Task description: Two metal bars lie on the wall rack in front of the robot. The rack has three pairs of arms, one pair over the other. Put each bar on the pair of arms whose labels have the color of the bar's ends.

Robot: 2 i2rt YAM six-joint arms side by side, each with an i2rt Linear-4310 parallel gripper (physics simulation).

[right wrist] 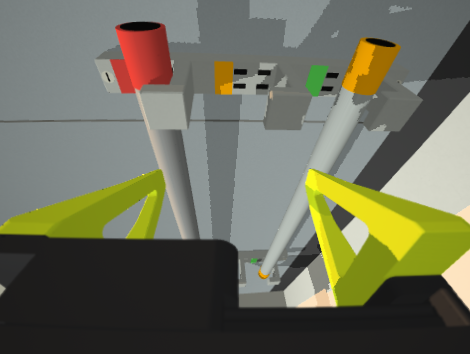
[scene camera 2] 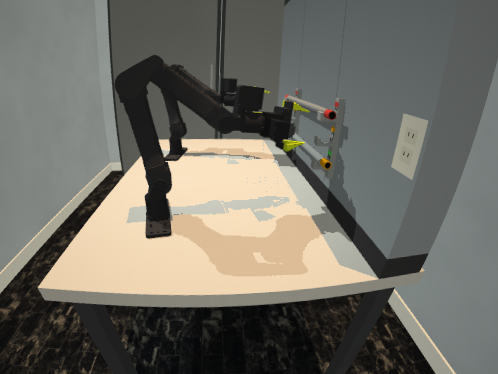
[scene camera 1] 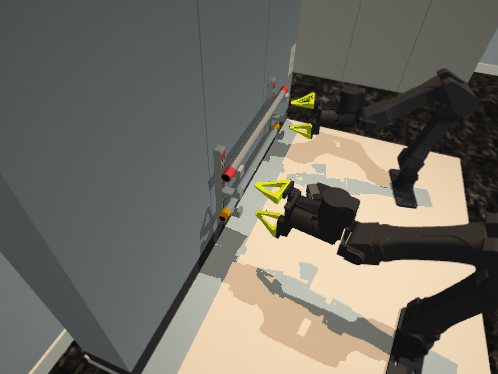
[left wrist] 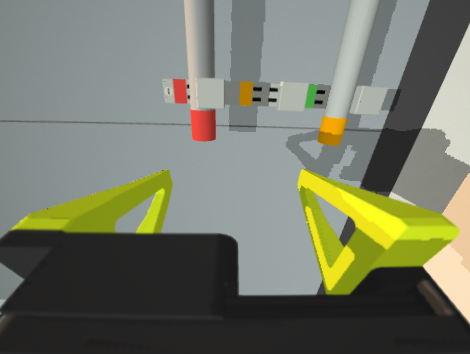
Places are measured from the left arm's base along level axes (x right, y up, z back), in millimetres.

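Pixels of known places: left gripper, fingertip midpoint: [scene camera 2: 269,103] [scene camera 1: 255,198] [left wrist: 235,176]; right gripper, fingertip midpoint: [right wrist: 235,177] [scene camera 2: 306,127] [scene camera 1: 290,115]; left arm's base at its link origin: [scene camera 2: 176,154] [scene camera 1: 408,347]; right arm's base at its link origin: [scene camera 2: 158,217] [scene camera 1: 401,188].
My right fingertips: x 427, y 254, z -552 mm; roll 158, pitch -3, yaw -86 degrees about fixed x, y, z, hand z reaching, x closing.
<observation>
Ahead of a thing's pixels: the offset from my right fingertips to its top centre. "spot": to the spot under its first point. Level surfaces: height alone.
The red-ended bar @(dx -181, dy +65, dz -19 mm) [scene camera 1: 256,132] [scene camera 2: 310,105] [left wrist: 200,50] [right wrist: 172,165] lies on the rack's top pair of arms, by the red labels. The orange-ended bar @(dx -187, dy -85, dz -30 mm) [scene camera 1: 255,162] [scene camera 2: 307,149] [left wrist: 354,55] [right wrist: 320,150] lies on the bottom pair, by the green labels. The middle pair, by the orange labels, holds no bar. My left gripper [scene camera 1: 256,200] [left wrist: 235,176] is open and empty, out from the bars' near ends in scene camera 1. My right gripper [scene camera 1: 290,115] [scene camera 2: 306,127] [right wrist: 235,177] is open and empty, just out from their far ends.
The rack [scene camera 1: 218,165] [scene camera 2: 339,135] is fixed to the grey wall above the back edge of the table @(dy -254 mm) [scene camera 1: 425,170] [scene camera 2: 210,280]. A white wall outlet @(spot: dx +325, dy +47, dz -147 mm) [scene camera 2: 410,146] is beside it. Both arms reach over the table.
</observation>
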